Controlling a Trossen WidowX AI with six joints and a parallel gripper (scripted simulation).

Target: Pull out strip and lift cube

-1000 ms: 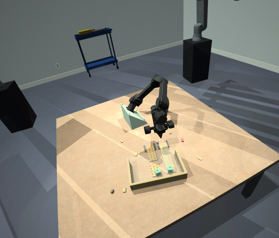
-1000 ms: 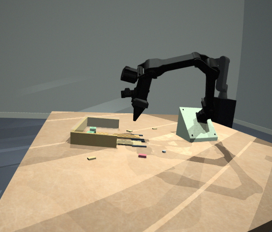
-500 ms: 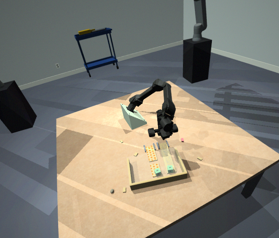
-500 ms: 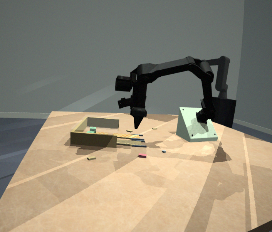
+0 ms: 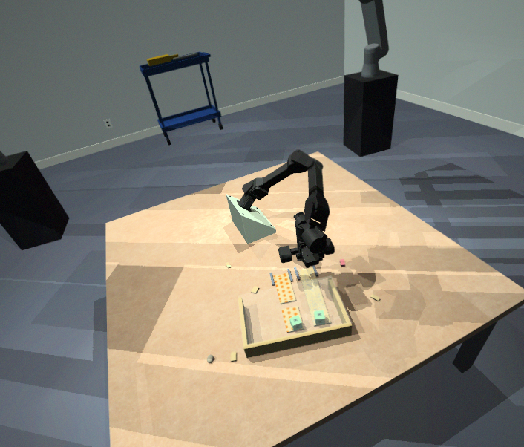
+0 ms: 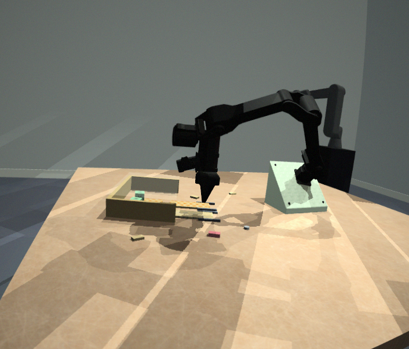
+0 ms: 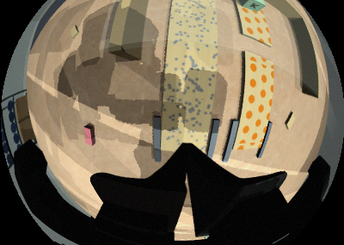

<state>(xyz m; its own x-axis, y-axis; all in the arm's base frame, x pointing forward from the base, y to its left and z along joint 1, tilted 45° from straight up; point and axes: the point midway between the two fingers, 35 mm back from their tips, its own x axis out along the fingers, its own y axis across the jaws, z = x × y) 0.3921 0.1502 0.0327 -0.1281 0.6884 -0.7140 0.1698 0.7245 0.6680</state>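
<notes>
The small grey disc is 10 cm behind my gripper tip, 9 cm to the left of it and 4 cm below it. Round my gripper tip: pink block: 14 cm to the left, 4 cm below; then grey pebble: 20 cm ahead, 40 cm to the right, 4 cm below.
</notes>
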